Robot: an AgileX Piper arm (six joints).
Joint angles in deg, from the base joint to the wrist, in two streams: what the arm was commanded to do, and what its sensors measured. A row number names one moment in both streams.
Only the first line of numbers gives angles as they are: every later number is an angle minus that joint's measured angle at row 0.
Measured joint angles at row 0:
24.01 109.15 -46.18 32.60 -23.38 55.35
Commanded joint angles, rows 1 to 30:
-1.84 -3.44 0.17 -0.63 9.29 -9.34
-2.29 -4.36 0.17 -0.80 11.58 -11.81
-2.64 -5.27 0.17 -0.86 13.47 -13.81
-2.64 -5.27 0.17 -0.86 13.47 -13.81
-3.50 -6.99 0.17 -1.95 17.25 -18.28
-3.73 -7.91 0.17 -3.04 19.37 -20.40
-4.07 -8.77 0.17 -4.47 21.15 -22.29
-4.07 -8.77 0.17 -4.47 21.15 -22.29
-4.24 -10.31 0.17 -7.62 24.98 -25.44
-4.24 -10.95 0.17 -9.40 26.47 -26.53
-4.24 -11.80 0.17 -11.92 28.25 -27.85
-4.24 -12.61 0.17 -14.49 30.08 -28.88
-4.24 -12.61 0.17 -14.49 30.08 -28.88
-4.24 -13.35 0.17 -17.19 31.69 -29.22
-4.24 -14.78 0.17 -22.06 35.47 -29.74
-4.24 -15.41 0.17 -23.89 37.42 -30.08
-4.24 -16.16 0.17 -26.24 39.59 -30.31
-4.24 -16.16 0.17 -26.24 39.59 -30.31
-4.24 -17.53 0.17 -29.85 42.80 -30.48
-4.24 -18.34 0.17 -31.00 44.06 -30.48
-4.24 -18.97 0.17 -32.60 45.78 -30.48
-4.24 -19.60 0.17 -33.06 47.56 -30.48
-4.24 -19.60 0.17 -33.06 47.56 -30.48
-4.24 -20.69 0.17 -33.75 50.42 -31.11
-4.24 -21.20 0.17 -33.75 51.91 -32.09
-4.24 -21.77 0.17 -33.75 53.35 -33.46
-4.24 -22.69 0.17 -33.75 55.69 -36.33
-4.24 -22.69 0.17 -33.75 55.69 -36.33
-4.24 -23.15 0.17 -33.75 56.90 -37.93
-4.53 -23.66 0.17 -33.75 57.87 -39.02
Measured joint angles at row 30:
-3.84 -22.23 0.17 -33.12 54.32 -34.90
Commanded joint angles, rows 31 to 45:
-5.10 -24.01 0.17 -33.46 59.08 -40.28
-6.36 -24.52 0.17 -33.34 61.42 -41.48
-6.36 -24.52 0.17 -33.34 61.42 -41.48
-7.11 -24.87 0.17 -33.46 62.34 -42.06
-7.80 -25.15 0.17 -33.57 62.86 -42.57
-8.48 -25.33 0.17 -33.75 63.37 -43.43
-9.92 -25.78 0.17 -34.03 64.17 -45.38
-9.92 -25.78 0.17 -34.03 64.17 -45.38
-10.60 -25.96 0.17 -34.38 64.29 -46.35
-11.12 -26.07 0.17 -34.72 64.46 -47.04
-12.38 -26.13 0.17 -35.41 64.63 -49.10
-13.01 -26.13 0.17 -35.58 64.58 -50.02
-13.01 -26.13 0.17 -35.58 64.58 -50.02
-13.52 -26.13 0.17 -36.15 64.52 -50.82
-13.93 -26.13 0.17 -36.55 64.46 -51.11
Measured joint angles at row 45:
-12.49 -25.67 0.17 -35.12 63.89 -48.42
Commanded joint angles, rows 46 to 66:
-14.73 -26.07 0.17 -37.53 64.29 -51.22
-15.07 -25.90 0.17 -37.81 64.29 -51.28
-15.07 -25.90 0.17 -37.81 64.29 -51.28
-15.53 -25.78 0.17 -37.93 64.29 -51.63
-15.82 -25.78 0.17 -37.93 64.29 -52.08
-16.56 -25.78 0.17 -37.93 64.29 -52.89
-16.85 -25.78 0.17 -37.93 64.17 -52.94
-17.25 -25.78 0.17 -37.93 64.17 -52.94
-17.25 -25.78 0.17 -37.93 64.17 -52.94
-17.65 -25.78 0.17 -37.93 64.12 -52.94
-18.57 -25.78 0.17 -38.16 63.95 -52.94
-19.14 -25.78 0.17 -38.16 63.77 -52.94
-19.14 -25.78 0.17 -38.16 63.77 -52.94
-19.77 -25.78 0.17 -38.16 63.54 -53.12
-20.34 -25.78 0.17 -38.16 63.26 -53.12
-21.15 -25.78 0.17 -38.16 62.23 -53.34
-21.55 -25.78 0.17 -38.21 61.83 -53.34
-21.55 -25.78 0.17 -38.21 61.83 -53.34
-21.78 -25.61 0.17 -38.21 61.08 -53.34
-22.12 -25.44 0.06 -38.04 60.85 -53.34
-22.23 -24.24 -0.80 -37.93 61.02 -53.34
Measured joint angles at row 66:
-21.72 -25.38 0.17 -37.76 61.48 -52.31
